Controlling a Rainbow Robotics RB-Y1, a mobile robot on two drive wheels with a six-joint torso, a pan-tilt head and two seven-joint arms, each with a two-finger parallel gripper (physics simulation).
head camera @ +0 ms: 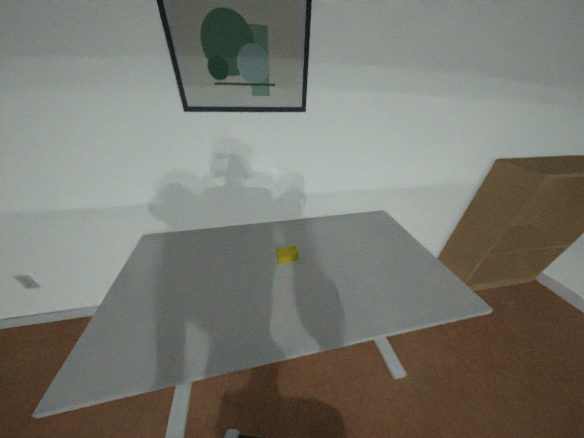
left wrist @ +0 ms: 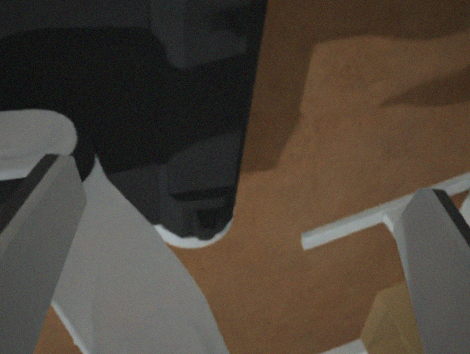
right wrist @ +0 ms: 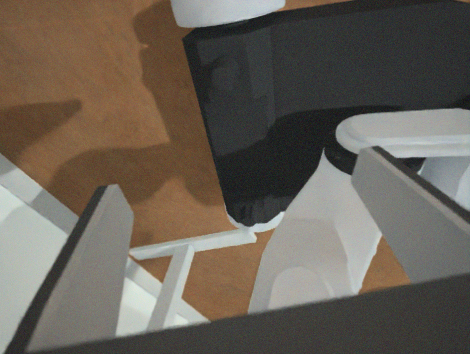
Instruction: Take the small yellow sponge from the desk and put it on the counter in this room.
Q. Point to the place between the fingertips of the left gripper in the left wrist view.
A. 246,193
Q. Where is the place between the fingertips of the right gripper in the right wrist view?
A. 243,182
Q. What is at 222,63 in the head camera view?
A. A framed picture.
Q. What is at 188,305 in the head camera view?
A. A grey desk.
